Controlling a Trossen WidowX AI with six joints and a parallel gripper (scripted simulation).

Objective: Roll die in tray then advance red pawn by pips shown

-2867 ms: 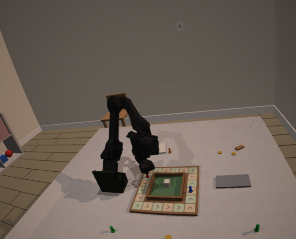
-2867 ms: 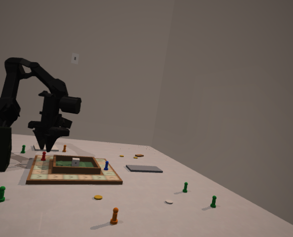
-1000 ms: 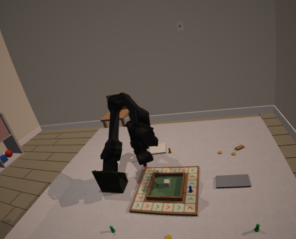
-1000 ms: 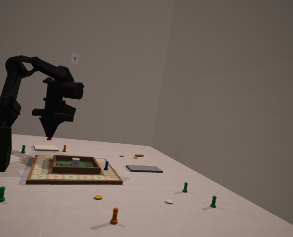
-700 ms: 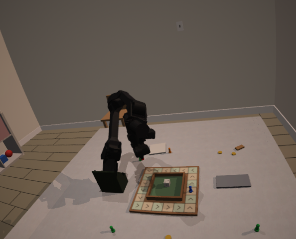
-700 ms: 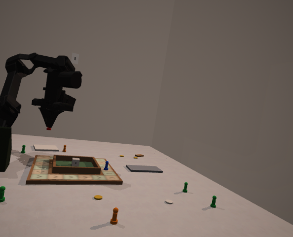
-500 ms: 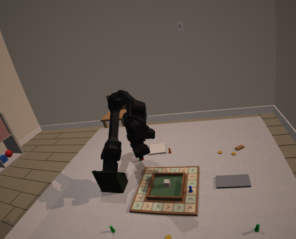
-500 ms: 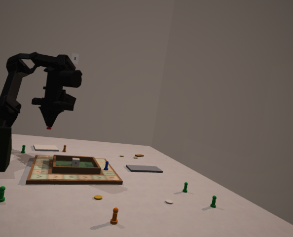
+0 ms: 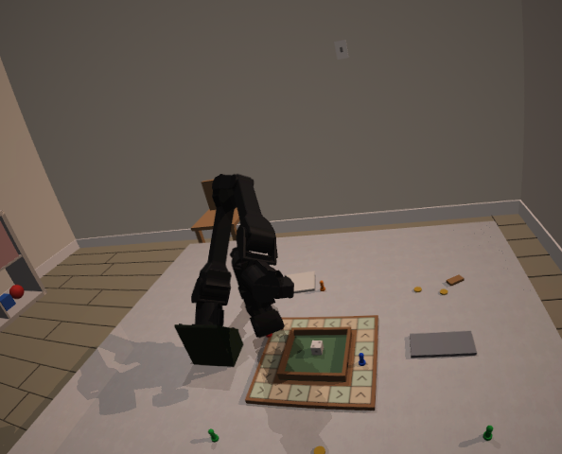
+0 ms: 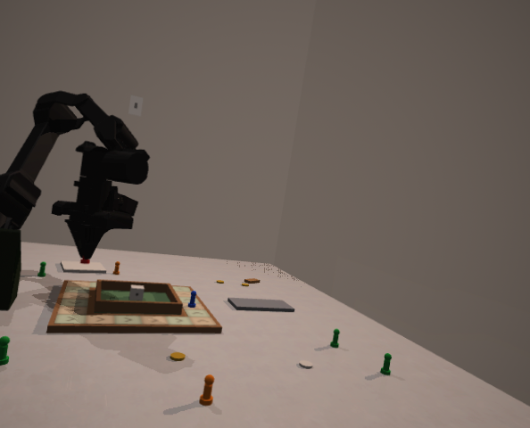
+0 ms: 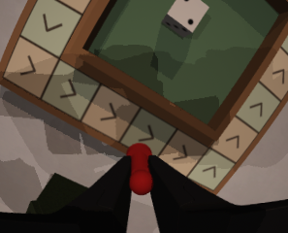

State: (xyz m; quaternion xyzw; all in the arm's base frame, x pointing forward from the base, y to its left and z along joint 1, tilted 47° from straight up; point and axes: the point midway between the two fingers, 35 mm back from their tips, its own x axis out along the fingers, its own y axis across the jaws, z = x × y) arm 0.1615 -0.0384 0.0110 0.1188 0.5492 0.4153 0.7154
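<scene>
Now: the green-floored tray 11 cm ahead of my gripper tip and 9 cm below it. Also, from my gripper tip: blue pawn (21 cm ahead, 7 cm below, 4 cm to the right); then white die (11 cm ahead, 7 cm below, 1 cm to the left); then red pawn (1 cm above).
</scene>
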